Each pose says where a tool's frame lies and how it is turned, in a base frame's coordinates. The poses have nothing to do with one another.
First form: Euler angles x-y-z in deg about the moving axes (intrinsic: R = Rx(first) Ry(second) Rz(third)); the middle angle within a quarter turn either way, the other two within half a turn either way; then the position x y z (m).
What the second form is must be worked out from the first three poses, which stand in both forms.
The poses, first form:
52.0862 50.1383 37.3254 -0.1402 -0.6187 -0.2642
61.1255 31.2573 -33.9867 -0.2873 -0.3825 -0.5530
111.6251 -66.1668 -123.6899 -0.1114 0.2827 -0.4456
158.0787 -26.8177 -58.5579 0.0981 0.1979 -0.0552
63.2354 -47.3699 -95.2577 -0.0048 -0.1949 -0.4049
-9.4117 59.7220 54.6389 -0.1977 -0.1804 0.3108
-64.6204 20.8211 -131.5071 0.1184 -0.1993 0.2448
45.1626 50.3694 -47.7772 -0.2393 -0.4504 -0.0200
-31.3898 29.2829 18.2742 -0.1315 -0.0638 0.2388
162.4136 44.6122 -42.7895 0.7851 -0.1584 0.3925
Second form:
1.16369 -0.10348 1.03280 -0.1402 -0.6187 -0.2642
0.95712 0.77157 0.14957 -0.2873 -0.3825 -0.5530
-1.75570 0.62673 1.85119 -0.1114 0.2827 -0.4456
-2.94797 0.56668 0.98629 0.0981 0.1979 -0.0552
0.68292 1.16673 -1.72931 -0.0048 -0.1949 -0.4049
0.87874 0.67695 1.18711 -0.1977 -0.1804 0.3108
0.88004 -0.89078 -2.96874 0.1184 -0.1993 0.2448
0.16392 1.09747 -0.34727 -0.2393 -0.4504 -0.0200
-0.45435 0.59415 0.03109 -0.1315 -0.0638 0.2388
2.35774 -0.29011 0.99417 0.7851 -0.1584 0.3925

